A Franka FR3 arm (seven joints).
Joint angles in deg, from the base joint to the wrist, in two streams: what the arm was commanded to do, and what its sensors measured. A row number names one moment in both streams.
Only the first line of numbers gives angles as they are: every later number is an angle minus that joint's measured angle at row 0.
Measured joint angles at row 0:
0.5 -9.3 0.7 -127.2 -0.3 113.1 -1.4
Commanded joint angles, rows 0 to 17:
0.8 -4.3 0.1 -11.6 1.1 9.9 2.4
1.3 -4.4 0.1 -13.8 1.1 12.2 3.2
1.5 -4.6 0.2 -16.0 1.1 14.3 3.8
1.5 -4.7 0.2 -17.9 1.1 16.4 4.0
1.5 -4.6 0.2 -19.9 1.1 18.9 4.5
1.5 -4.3 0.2 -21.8 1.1 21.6 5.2
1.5 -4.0 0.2 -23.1 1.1 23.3 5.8
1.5 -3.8 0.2 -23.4 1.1 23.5 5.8
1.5 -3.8 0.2 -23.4 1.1 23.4 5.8
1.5 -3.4 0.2 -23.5 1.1 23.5 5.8
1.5 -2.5 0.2 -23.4 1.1 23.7 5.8
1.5 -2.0 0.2 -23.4 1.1 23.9 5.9
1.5 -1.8 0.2 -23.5 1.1 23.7 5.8
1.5 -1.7 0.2 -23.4 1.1 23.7 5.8
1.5 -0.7 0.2 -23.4 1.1 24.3 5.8
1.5 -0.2 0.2 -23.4 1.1 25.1 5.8
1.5 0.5 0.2 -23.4 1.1 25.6 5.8
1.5 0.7 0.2 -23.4 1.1 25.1 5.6
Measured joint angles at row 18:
0.8 -0.7 0.4 -22.5 0.2 23.0 5.1
